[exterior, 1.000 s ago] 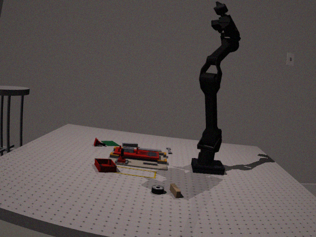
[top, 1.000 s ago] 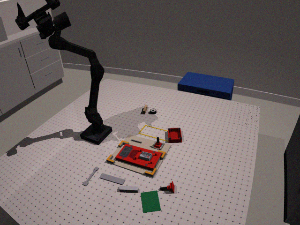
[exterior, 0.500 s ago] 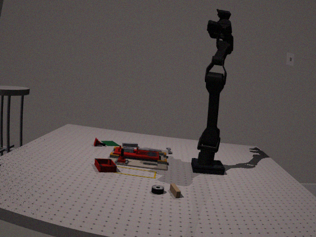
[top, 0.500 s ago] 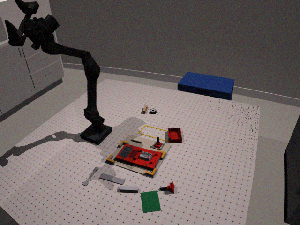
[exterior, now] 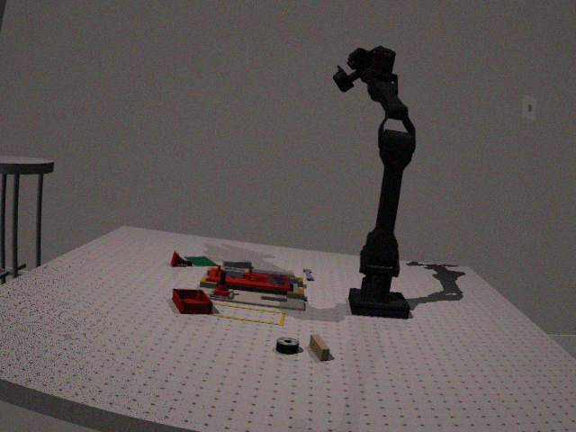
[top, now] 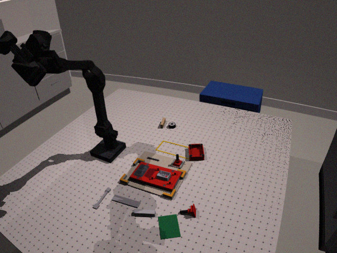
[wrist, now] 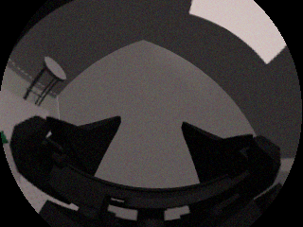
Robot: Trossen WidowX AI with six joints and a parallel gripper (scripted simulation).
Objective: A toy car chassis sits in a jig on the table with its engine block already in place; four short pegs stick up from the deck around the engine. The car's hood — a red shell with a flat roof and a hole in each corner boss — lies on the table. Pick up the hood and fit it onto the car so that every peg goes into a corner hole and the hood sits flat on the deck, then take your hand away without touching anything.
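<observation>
Now: gripper tip 25 cm short of the red hood, 58 cm to the right of it and 64 cm above it. From my gripper tip the other things lie so: wooden block: 3 cm behind, 72 cm to the left, 64 cm below; grey engine block: 21 cm ahead, 36 cm to the left, 63 cm below; green card: 35 cm ahead, 16 cm to the left, 65 cm below.
</observation>
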